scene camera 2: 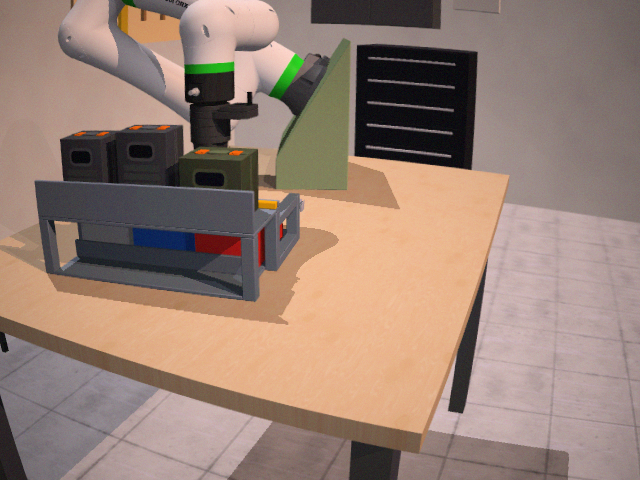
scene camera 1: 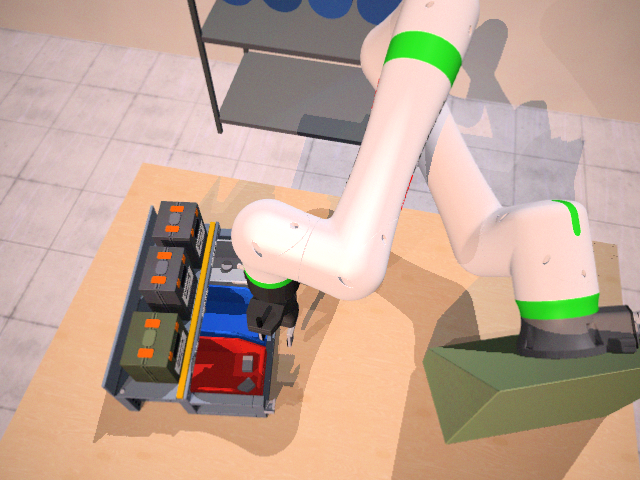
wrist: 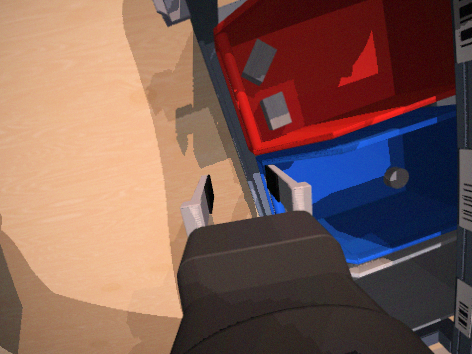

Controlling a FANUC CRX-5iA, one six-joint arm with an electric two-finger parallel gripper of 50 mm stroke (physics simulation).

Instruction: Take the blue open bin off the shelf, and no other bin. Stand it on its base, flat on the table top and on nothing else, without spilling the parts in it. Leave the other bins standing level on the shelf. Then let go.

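Places are measured from the arm's base along level axes (x ahead, y left, z up), in millimetres.
Pixels of known places: gripper, between the fingertips: (scene camera 1: 276, 339) (wrist: 239, 181); arm's base, origin of its link: (scene camera 2: 311, 91) (scene camera 1: 563, 347).
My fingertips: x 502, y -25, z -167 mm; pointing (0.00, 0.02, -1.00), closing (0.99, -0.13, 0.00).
Observation:
For each thing: its top centre in the pictures, then the offset to it from my fingertips.
- blue bin, centre of its top: (wrist: 394, 197) (scene camera 2: 179, 204) (scene camera 1: 223, 308) 37 mm right, 111 mm ahead, 40 mm up
- red bin, centre of its top: (wrist: 369, 40) (scene camera 2: 240, 208) (scene camera 1: 216, 362) 75 mm left, 102 mm ahead, 39 mm up
- grey bin, centre of its top: (wrist: 400, 301) (scene camera 2: 125, 200) (scene camera 1: 232, 260) 149 mm right, 115 mm ahead, 39 mm up
- round grey part, centre of its top: (wrist: 399, 178) 59 mm right, 177 mm ahead, 23 mm down
- green box, centre of its top: (scene camera 2: 218, 151) (scene camera 1: 149, 337) 81 mm left, 199 mm ahead, 157 mm up
- yellow rail, centre of its top: (scene camera 1: 197, 301) 34 mm right, 158 mm ahead, 70 mm up
The blue bin (scene camera 1: 224, 304) (scene camera 2: 162, 239) (wrist: 340, 175) stands in the lower tier of the grey shelf (scene camera 1: 227, 406) (scene camera 2: 144, 206) (wrist: 209, 55), between the red bin (scene camera 1: 222, 361) (scene camera 2: 219, 243) (wrist: 325, 55) and the grey bin (scene camera 2: 105, 233) (wrist: 410, 285). A round grey part (wrist: 396, 177) lies inside the blue bin. My gripper (scene camera 1: 276, 338) (wrist: 239, 181) is open and empty at the blue bin's front. In the wrist view one finger shows over its front edge, the other outside over the table; their height above the rim is unclear. The fingers are hidden in scene camera 2.
Two dark boxes (scene camera 1: 175, 222) (scene camera 1: 164, 276) and a green box (scene camera 1: 149, 346) (scene camera 2: 219, 170) stand on the upper tier, behind a yellow rail (scene camera 1: 196, 310). Two grey blocks (wrist: 260, 61) (wrist: 276, 110) lie in the red bin. The arm's base is on a green wedge (scene camera 1: 542, 397) (scene camera 2: 315, 149).

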